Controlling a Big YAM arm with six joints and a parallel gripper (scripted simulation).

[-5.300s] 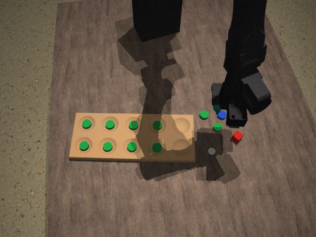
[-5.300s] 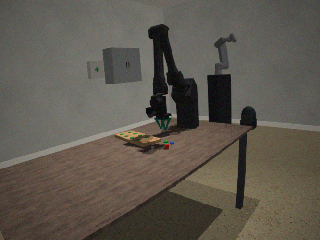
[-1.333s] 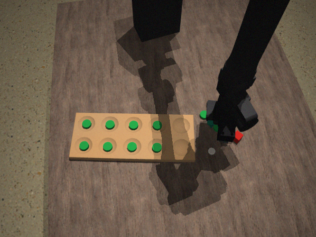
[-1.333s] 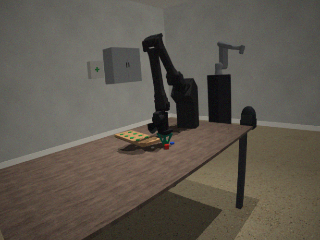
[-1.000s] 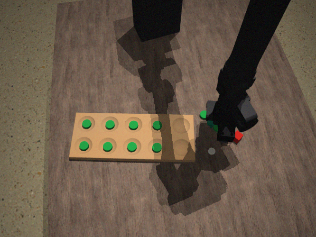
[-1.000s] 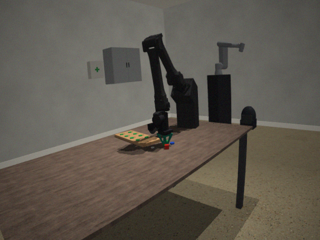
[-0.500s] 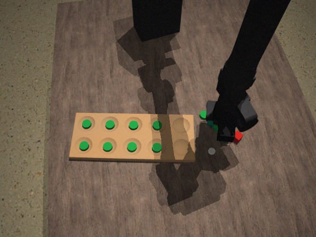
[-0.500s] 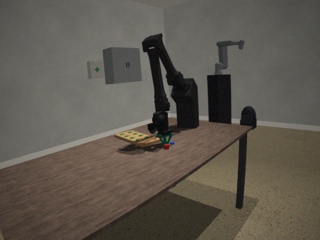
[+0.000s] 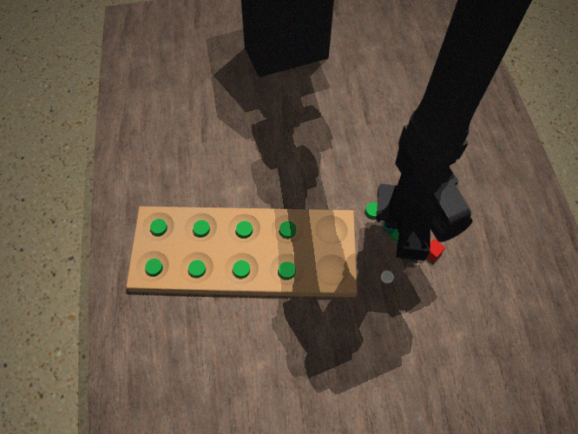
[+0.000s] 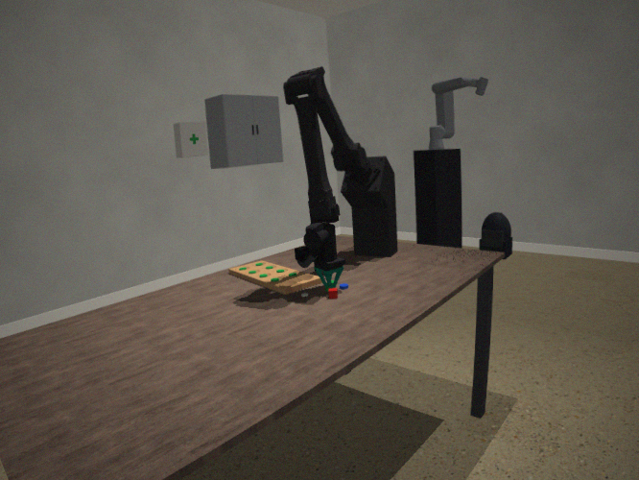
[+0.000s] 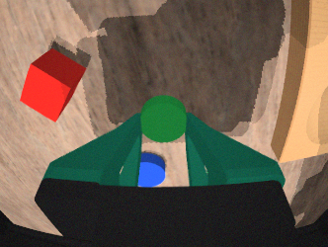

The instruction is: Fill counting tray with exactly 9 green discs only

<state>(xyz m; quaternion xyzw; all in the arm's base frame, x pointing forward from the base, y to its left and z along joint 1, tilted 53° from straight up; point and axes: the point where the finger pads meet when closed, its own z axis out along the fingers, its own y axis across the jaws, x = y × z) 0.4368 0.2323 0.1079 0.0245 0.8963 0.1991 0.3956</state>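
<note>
The blue disc is 5 cm behind my hand, 1 cm to the left of it and 1 cm below it. The rest, counted from my hand: white disc: 9 cm ahead, 1 cm below; counting tray: 11 cm ahead, 25 cm to the right; red cube: 2 cm ahead, 7 cm to the left.
</note>
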